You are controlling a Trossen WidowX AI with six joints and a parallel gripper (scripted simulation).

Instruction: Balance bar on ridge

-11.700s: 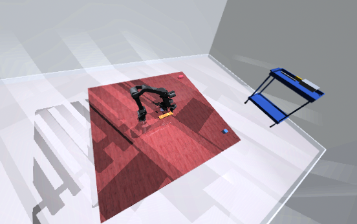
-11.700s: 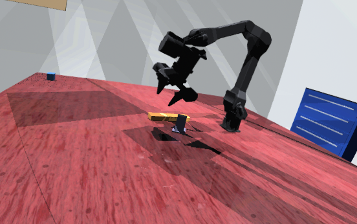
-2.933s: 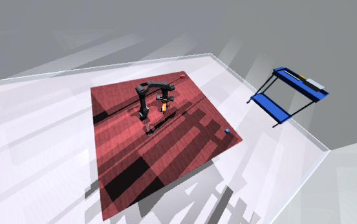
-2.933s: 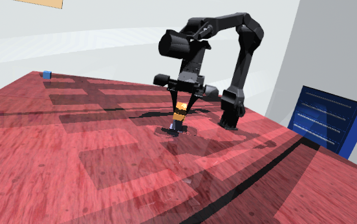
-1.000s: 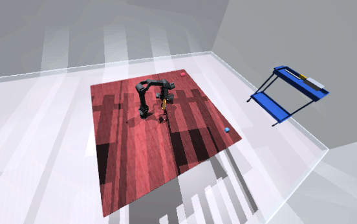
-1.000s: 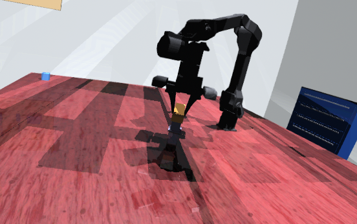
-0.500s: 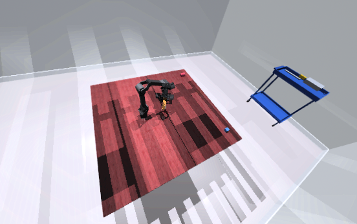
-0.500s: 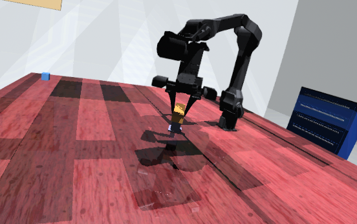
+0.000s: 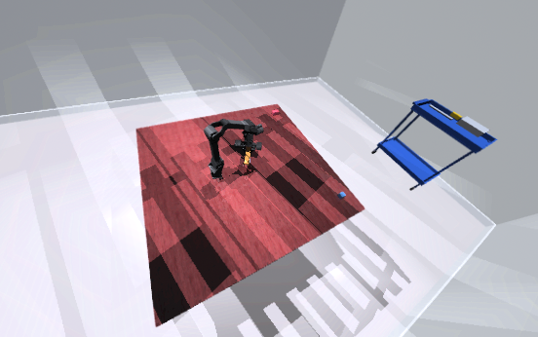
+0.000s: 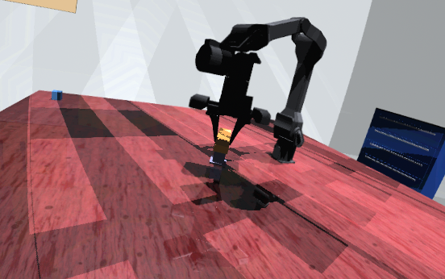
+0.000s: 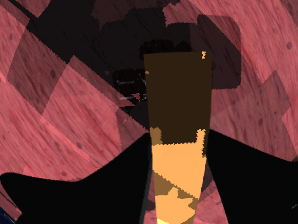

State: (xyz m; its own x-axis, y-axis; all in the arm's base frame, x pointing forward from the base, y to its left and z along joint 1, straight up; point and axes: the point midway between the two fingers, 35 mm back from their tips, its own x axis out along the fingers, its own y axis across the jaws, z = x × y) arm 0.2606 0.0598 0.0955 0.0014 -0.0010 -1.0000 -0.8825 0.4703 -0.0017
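My gripper tip is now 10 mm past the yellow bar and 30 mm to the left of it. The rest, counted from my gripper tip: pink block: 480 mm ahead, 440 mm to the left, 40 mm below; blue cube: 480 mm ahead, 560 mm to the right, 40 mm below.
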